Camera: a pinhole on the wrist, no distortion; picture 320 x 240 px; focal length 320.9 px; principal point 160.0 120.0 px. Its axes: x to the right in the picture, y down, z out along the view. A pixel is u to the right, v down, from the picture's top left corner.
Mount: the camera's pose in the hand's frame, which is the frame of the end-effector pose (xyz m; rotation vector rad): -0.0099 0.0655 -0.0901 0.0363 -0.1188 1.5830
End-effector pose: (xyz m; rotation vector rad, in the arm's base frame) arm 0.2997 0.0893 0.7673 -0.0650 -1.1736 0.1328
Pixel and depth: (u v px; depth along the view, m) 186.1 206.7 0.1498
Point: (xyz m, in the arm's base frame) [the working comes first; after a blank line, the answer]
In the camera's frame: 0.0122 0.0405 0.1498

0.2199 0.1420 0.7289
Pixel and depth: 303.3 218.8 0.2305
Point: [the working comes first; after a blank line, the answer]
In the camera's frame: 0.1029 0.0710 0.2305

0.1197 0.2166 0.7197
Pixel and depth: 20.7 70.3 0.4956
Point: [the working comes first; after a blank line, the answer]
In the camera's frame: -0.2151 -0.0768 0.4956

-0.0250 -0.1063 0.9806
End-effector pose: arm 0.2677 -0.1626 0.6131 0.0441 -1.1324 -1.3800
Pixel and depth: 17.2 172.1 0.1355
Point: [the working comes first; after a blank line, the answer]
In the camera's frame: -0.0603 0.0220 0.1355

0.2457 -0.1141 0.6047
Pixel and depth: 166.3 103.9 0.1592
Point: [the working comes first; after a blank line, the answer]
In the camera's frame: 0.0031 -0.0080 0.1592

0.2646 -0.1009 0.6750
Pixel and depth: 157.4 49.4 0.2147
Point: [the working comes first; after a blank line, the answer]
In the camera's frame: -0.0017 -0.0472 0.2147

0.2131 -0.0994 0.7196
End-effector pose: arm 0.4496 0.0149 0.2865 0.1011 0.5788 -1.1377
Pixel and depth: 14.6 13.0 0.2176
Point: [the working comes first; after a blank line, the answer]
In the camera's frame: -0.0986 -0.0726 0.2176

0.4644 -0.0954 0.3744
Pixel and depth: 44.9 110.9 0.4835
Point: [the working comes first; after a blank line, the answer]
In the camera's frame: -0.1734 -0.0137 0.4835

0.4520 -0.1724 0.6459
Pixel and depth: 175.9 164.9 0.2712
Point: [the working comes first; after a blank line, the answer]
In the camera's frame: 0.0134 0.0379 0.2712

0.5453 0.0237 0.4574
